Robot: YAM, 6 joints.
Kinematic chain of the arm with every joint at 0, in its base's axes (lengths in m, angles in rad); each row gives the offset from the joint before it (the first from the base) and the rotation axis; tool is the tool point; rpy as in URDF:
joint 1: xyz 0 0 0.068 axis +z
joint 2: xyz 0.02 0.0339 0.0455 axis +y
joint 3: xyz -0.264 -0.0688 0 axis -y
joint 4: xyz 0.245 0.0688 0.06 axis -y
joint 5: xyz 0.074 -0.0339 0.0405 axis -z
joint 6: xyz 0.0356 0 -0.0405 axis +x
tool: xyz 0 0 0 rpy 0 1.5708 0
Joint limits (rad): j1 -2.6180..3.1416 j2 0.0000..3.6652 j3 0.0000..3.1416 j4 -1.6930..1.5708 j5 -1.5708..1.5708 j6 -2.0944..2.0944
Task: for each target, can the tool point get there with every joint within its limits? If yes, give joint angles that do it. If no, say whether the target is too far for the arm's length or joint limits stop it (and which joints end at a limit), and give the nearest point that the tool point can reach.
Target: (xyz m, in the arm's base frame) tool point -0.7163 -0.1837 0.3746
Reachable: no: too far | nearest point -0.5539 -0.1421 0.3170 | short by 0.177 m
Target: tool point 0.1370 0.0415 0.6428
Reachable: yes | joints 0.5060 1.3203 2.2296 -0.4240 1.0099 0.0179
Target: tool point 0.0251 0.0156 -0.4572
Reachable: no: joint limits stop it (at a limit: joint 2) | nearest point 0.0739 0.0459 -0.3422 | short by 0.129 m
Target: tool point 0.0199 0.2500 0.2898
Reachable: yes | joints 1.3611 1.2244 0.5940 0.9047 -1.1576 0.5862
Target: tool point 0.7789 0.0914 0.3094
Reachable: no: too far | nearest point 0.6220 0.0730 0.2689 | short by 0.163 m
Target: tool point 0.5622 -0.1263 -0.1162
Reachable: yes | joints -0.2185 3.2066 2.3407 0.2326 0.0411 1.0875
